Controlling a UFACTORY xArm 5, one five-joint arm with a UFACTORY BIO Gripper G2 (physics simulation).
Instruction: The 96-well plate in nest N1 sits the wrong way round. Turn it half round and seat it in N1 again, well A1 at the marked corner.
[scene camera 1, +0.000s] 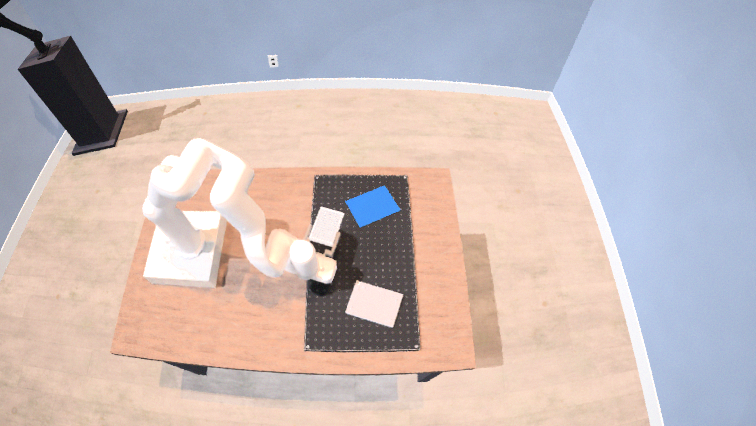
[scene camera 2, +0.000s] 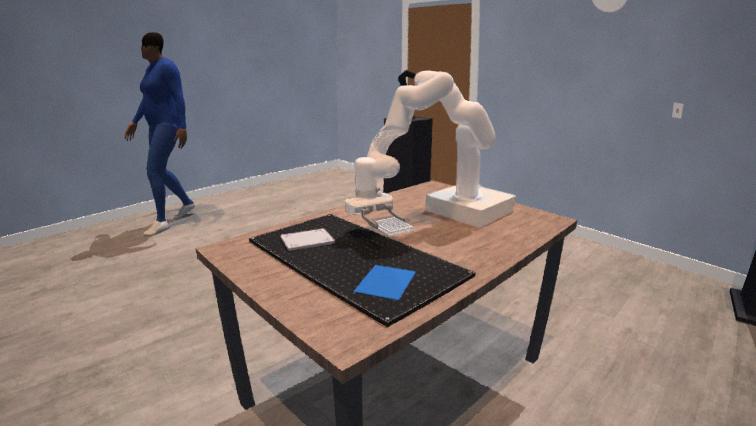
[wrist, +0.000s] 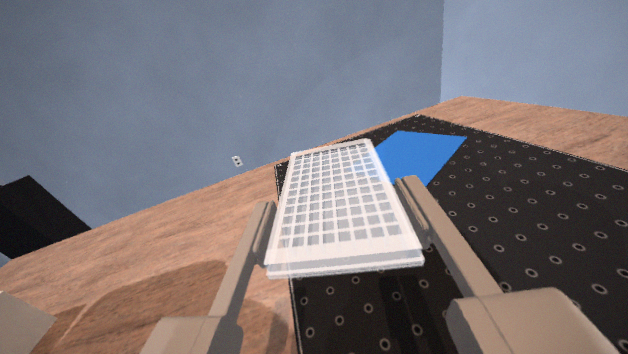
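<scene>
The white, see-through 96-well plate (scene camera 1: 326, 226) (scene camera 2: 394, 225) (wrist: 340, 200) is held between the two fingers of my gripper (wrist: 336, 220), which is shut on its long sides. The plate is in the air above the left edge of the black board in scene camera 1, about level. Its well A1 cannot be made out. The pale nest N1 (scene camera 1: 374, 304) (scene camera 2: 307, 239) lies on the black board, apart from the plate, with no plate on it. The nest does not show in the wrist view, and its marked corner is too small to read.
The black perforated board (scene camera 1: 391, 254) (scene camera 2: 338, 264) (wrist: 525, 210) lies on the wooden table (scene camera 1: 253, 328) (scene camera 2: 227, 254) (wrist: 175, 240). A flat blue square (scene camera 1: 372, 206) (scene camera 2: 386, 282) (wrist: 420, 150) lies on the board. A person in blue (scene camera 2: 161, 111) is on the floor beyond the table.
</scene>
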